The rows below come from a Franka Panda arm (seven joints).
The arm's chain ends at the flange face. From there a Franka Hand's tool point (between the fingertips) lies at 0.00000 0.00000 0.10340 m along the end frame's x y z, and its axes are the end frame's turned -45 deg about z.
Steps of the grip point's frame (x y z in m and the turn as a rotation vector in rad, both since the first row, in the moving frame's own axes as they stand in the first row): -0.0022, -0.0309, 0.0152, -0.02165, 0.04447, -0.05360; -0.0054, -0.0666, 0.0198, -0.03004, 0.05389, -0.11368; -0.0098, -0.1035, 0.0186, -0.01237, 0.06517, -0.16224; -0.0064, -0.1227, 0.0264, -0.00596, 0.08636, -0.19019; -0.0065, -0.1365, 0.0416, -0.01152, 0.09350, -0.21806; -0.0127, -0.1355, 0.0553, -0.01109, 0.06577, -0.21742
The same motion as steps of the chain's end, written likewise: -0.0282, -0.0185, 0.0153, 0.01614, 0.04675, -0.05360; -0.0569, -0.0412, 0.0200, 0.01686, 0.05935, -0.11368; -0.0854, -0.0620, 0.0188, 0.03734, 0.05483, -0.16224; -0.0974, -0.0758, 0.0268, 0.05685, 0.06528, -0.19019; -0.1081, -0.0852, 0.0421, 0.05797, 0.07426, -0.21806; -0.1099, -0.0823, 0.0555, 0.03866, 0.05435, -0.21742
